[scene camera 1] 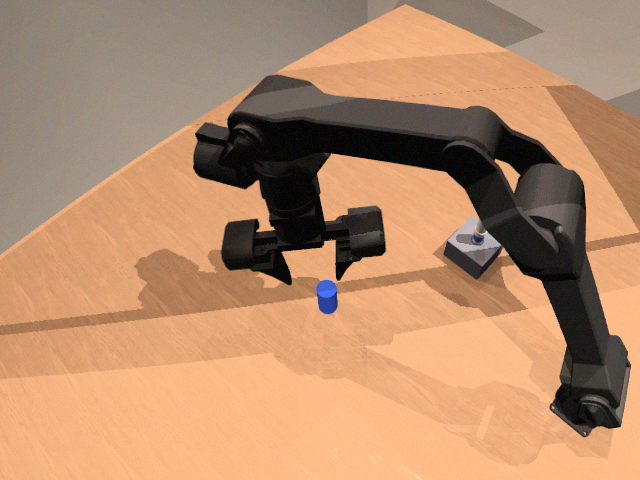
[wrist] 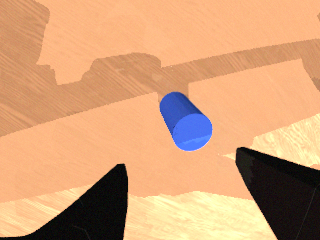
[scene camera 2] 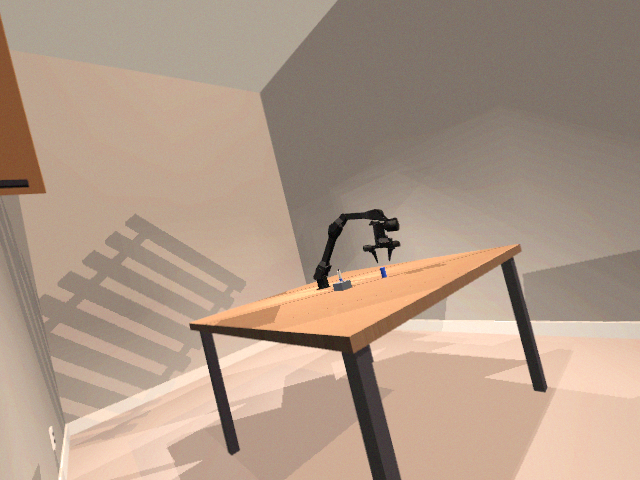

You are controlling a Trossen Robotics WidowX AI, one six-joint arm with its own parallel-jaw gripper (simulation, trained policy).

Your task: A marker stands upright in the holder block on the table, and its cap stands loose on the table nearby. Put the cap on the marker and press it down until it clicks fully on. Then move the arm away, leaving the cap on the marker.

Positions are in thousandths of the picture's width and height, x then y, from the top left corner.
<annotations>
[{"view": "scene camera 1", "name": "gripper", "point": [491, 584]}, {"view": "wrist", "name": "gripper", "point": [570, 681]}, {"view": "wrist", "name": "blue cap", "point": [595, 540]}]
</annotations>
